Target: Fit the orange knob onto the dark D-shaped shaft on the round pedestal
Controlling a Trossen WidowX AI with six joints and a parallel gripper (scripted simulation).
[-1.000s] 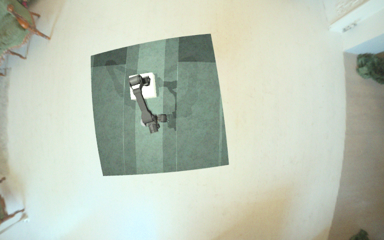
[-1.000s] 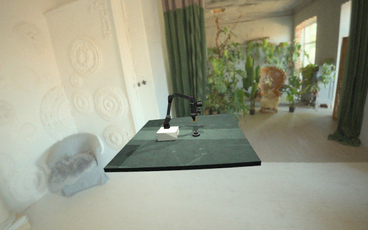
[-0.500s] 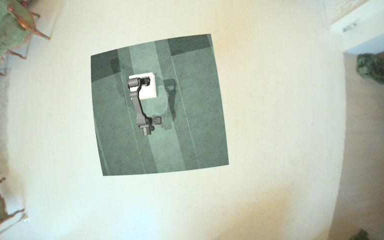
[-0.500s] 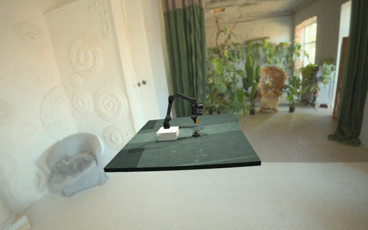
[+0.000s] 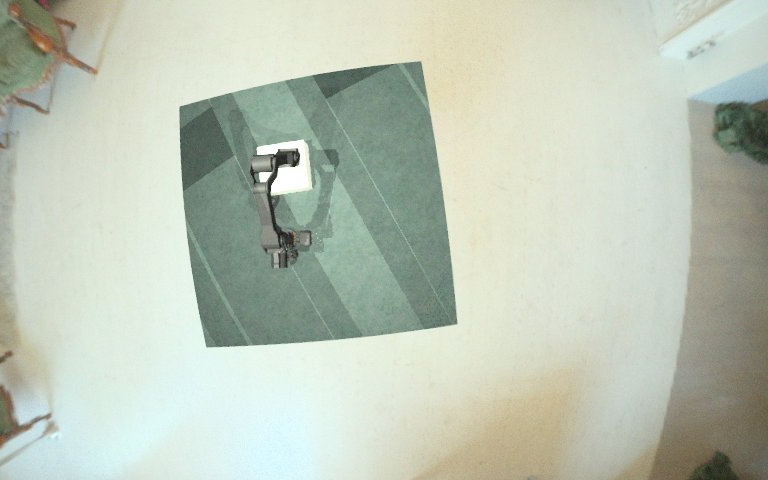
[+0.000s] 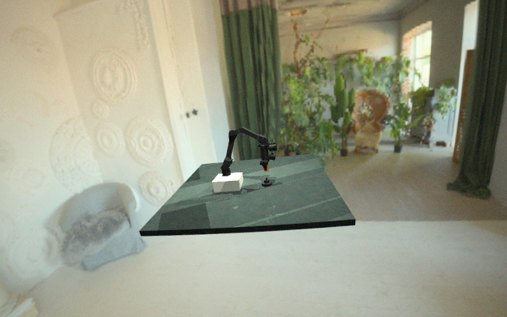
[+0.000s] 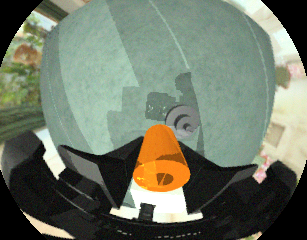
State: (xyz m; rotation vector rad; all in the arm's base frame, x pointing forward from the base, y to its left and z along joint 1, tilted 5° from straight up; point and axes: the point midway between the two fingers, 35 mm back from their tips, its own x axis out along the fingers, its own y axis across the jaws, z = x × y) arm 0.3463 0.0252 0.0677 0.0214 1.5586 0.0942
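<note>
Right now my gripper tip is 10 mm short of the round pedestal, 60 mm to the left of it and 80 mm above it. The rest, counted from my gripper tip: orange knob: 20 mm above.
</note>
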